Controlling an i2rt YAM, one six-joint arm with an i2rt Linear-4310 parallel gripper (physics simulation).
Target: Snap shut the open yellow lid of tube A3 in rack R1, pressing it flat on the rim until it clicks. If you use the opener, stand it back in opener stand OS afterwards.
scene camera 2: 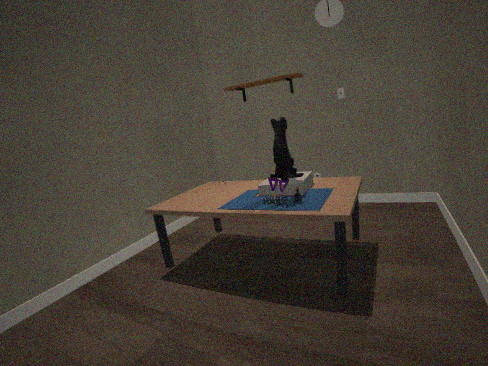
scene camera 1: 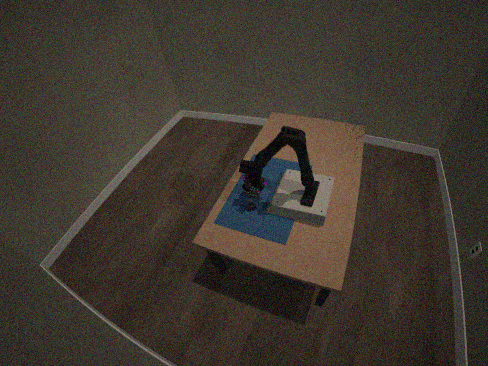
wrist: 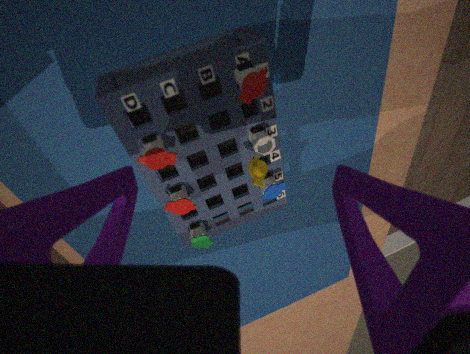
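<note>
Rack R1 is a dark grid with marked columns A to D. Tube A3 stands in column A beside the mark 3; its round pale rim faces up. Its yellow lid is open and hangs off the rim on the side towards row 4. My gripper is open, with nothing between its purple fingers. It is above the rack, the fingertips wide apart on either side of it in the wrist view. A small dark upright object stands beside the rack; I cannot tell whether it is the opener in stand OS.
Near A3 are a red lid at A1 and a blue lid beyond the yellow one. Column D holds two red lids and a green lid. A white box under the arm's base borders the blue mat.
</note>
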